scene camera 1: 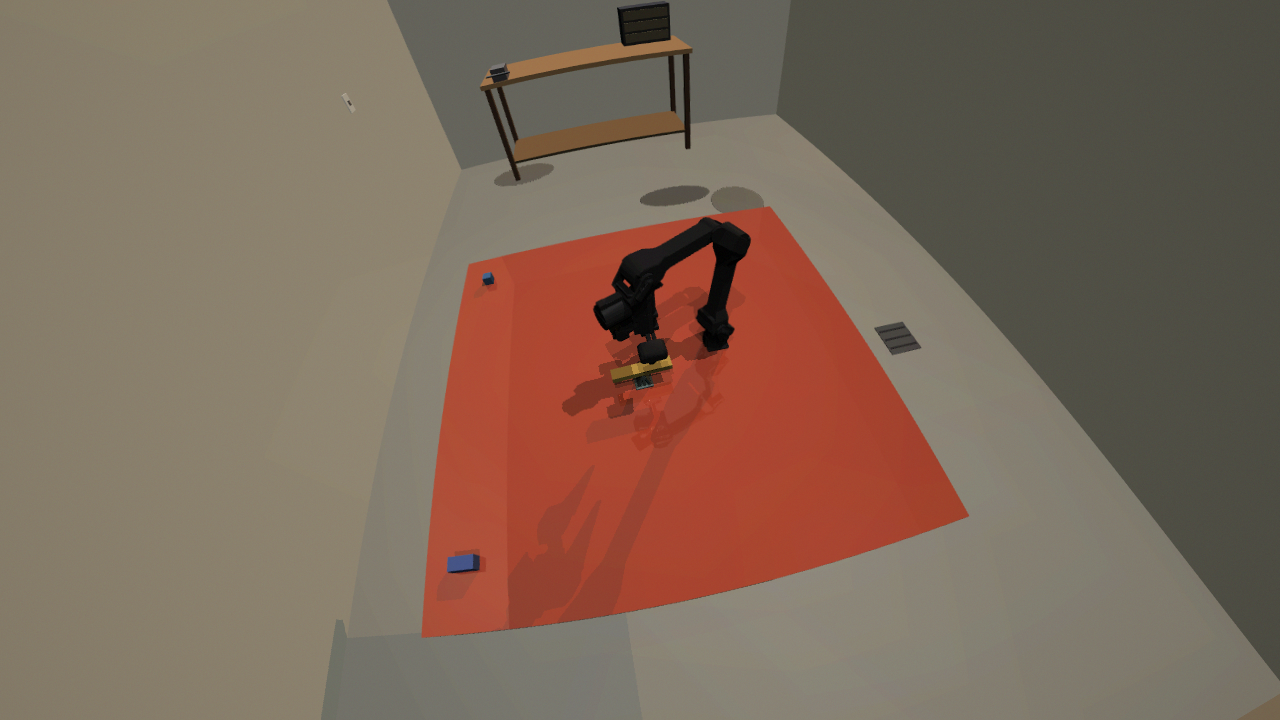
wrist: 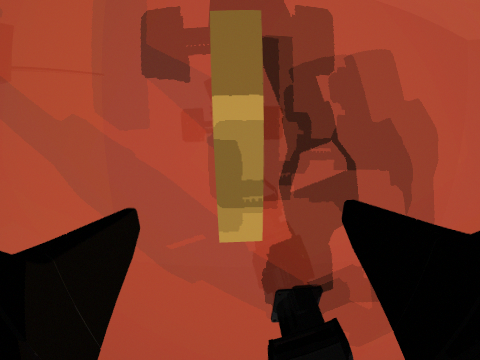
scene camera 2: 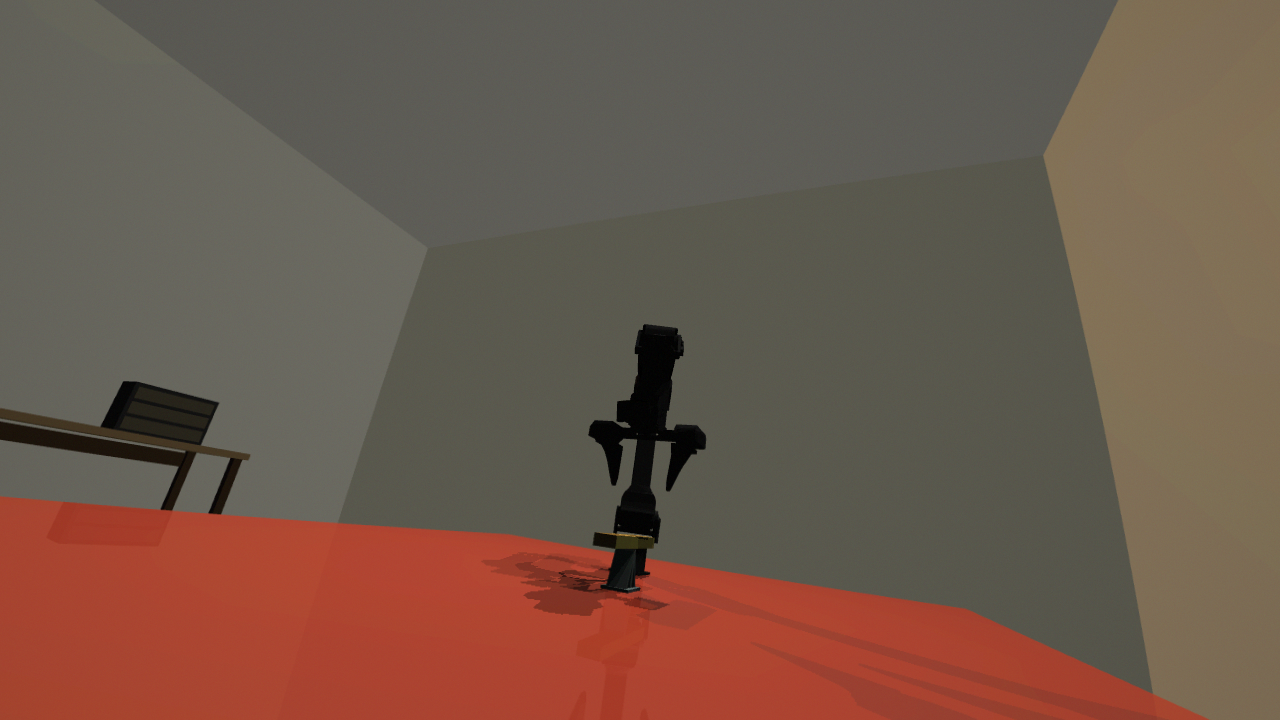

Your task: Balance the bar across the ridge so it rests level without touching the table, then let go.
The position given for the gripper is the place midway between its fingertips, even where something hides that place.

Note:
The gripper (scene camera 2: pixel 640 488) is open, holding nothing. Further things: a yellow bar (scene camera 1: pixel 635 370).
The yellow bar is seen too in the wrist view (wrist: pixel 237 60). The gripper shows as well in scene camera 1 (scene camera 1: pixel 647 349) and in the wrist view (wrist: pixel 242 216).

